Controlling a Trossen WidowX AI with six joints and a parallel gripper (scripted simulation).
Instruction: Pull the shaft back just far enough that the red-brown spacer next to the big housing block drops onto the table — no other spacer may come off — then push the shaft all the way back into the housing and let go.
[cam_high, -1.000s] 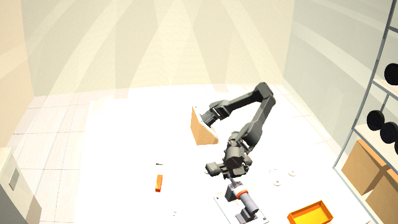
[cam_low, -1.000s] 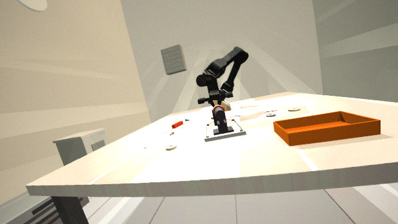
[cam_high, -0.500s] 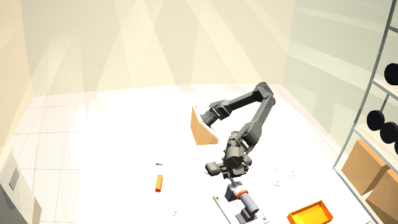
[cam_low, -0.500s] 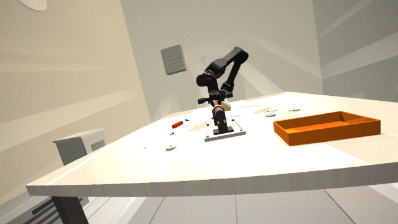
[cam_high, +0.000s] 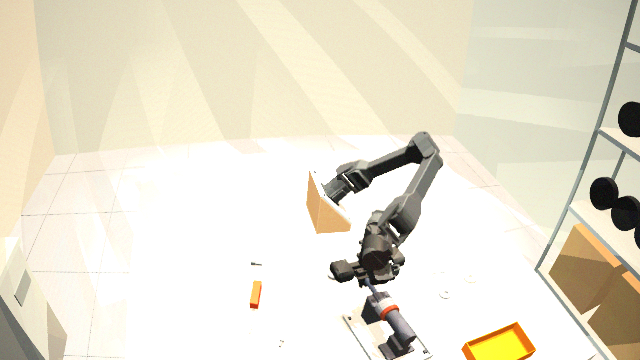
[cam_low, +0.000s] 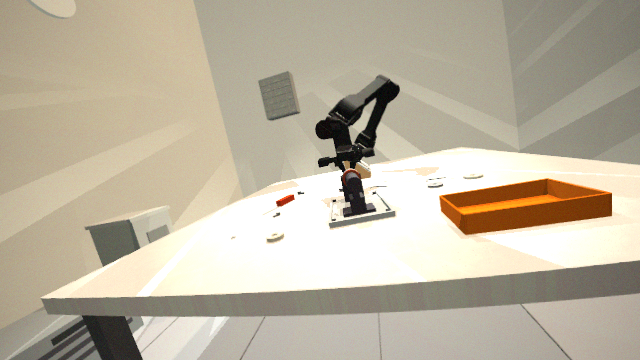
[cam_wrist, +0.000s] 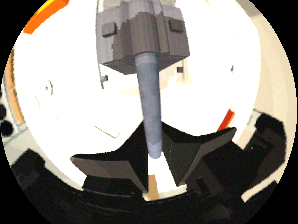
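My gripper tip is 70 mm short of the grey-blue shaft, 10 mm to the right of it and 30 mm below it. Also, from my gripper tip: red-brown spacer (140 mm ahead, 20 mm to the left, 30 mm above); then orange tray (340 mm ahead, 290 mm to the left, 40 mm below).
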